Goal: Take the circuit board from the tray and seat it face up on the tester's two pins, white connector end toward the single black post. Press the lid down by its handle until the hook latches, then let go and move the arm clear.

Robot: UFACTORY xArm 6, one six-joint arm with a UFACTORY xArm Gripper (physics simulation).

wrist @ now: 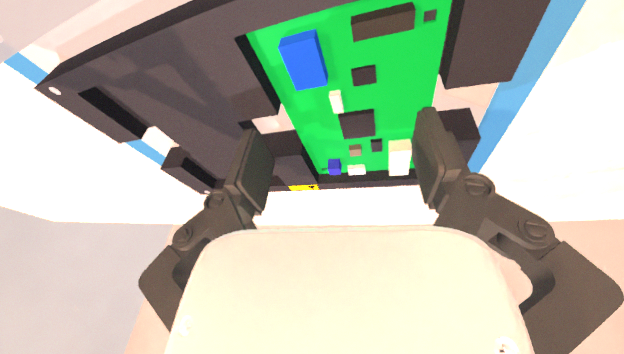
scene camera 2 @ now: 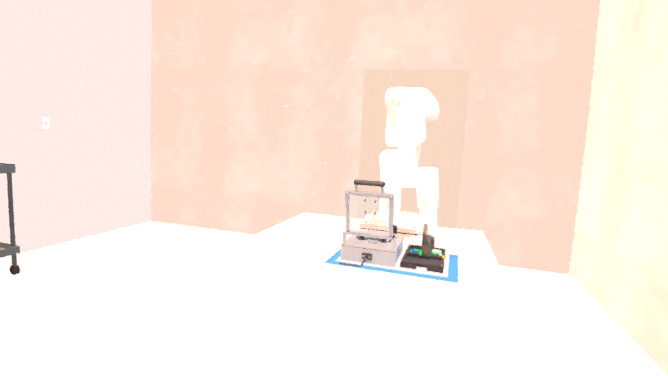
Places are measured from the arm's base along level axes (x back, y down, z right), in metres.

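Pixels of known places: gripper, fingertip midpoint: (wrist: 335, 137) (scene camera 2: 428, 253).
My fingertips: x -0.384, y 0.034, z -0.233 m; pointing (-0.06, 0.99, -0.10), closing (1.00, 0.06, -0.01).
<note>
Behind a point stands the place of what it marks.
The green circuit board (wrist: 395, 100) {y 0.037, x -0.353, z -0.213 m} (scene camera 2: 438, 251) {y 0.031, x -0.353, z -0.263 m} lies face up in the dark tray (wrist: 165, 75) {y 0.039, x -0.462, z -0.182 m} (scene camera 2: 422, 263) {y 0.039, x -0.496, z -0.230 m}. Its white connector (wrist: 399, 159) {y 0.029, x -0.348, z -0.252 m} is at the end near the gripper, close to the right finger in the wrist view. My gripper (wrist: 335, 137) {y 0.033, x -0.384, z -0.233 m} (scene camera 2: 428, 245) {y 0.033, x -0.384, z -0.233 m} is open, low over the tray. Its fingers are on either side of the board near that end, with nothing held; whether they touch the board cannot be told. The tester (scene camera 2: 370, 253) {y 0.017, x -0.550, z -0.073 m} stands left of the tray in the scene view, its lid raised upright with the black handle (scene camera 2: 369, 183) {y -0.211, x -0.597, z -0.069 m} on top. The single black post cannot be made out clearly.
The tester and tray stand on a blue-edged mat (scene camera 2: 453, 270) {y 0.055, x -0.466, z -0.325 m} (wrist: 552, 40) {y 0.055, x -0.287, z -0.203 m} on the white table. A short cable (scene camera 2: 362, 262) {y 0.039, x -0.583, z -0.058 m} comes from the tester's front. The white arm rises behind the tray. A dark cart (scene camera 2: 11, 215) stands far left.
</note>
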